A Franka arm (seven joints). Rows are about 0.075 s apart.
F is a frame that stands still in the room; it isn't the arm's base.
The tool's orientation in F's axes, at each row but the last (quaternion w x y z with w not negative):
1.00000, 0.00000, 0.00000, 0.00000
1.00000, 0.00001, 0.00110, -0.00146
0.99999, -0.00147, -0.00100, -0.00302
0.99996, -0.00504, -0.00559, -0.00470
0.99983, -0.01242, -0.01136, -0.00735
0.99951, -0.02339, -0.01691, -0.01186
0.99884, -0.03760, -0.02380, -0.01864
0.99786, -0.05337, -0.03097, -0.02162
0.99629, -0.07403, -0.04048, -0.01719
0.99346, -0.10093, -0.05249, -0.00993
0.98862, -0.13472, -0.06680, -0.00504
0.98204, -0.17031, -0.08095, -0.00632
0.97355, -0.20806, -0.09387, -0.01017
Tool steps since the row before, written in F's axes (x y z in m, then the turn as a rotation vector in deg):
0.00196, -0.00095, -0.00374, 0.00, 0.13, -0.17
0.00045, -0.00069, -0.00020, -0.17, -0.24, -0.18
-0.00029, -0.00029, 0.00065, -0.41, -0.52, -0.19
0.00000, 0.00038, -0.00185, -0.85, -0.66, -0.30
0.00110, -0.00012, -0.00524, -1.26, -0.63, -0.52
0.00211, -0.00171, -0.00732, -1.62, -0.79, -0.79
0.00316, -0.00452, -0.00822, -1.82, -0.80, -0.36
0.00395, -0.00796, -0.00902, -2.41, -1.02, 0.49
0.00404, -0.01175, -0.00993, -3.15, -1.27, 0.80
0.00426, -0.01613, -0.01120, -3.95, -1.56, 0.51
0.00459, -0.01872, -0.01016, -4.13, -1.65, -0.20
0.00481, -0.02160, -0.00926, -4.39, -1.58, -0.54
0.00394, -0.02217, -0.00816, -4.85, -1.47, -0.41
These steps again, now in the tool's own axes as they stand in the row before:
0.00196, -0.00095, -0.00374, 0.00, 0.13, -0.17
0.00045, -0.00069, -0.00020, -0.17, -0.24, -0.18
-0.00029, -0.00029, 0.00065, -0.41, -0.52, -0.19
-0.00002, 0.00040, -0.00185, -0.85, -0.66, -0.30
0.00098, 0.00003, -0.00526, -1.26, -0.64, -0.51
0.00190, -0.00132, -0.00746, -1.63, -0.79, -0.77
0.00291, -0.00377, -0.00868, -1.81, -0.84, -0.34
0.00368, -0.00678, -0.01004, -2.33, -1.18, 0.52
0.00353, -0.01000, -0.01185, -3.04, -1.50, 0.85
0.00319, -0.01343, -0.01460, -3.86, -1.75, 0.59
0.00304, -0.01521, -0.01530, -4.13, -1.65, -0.09
0.00293, -0.01706, -0.01660, -4.44, -1.48, -0.34
0.00192, -0.01672, -0.01704, -4.87, -1.46, -0.10

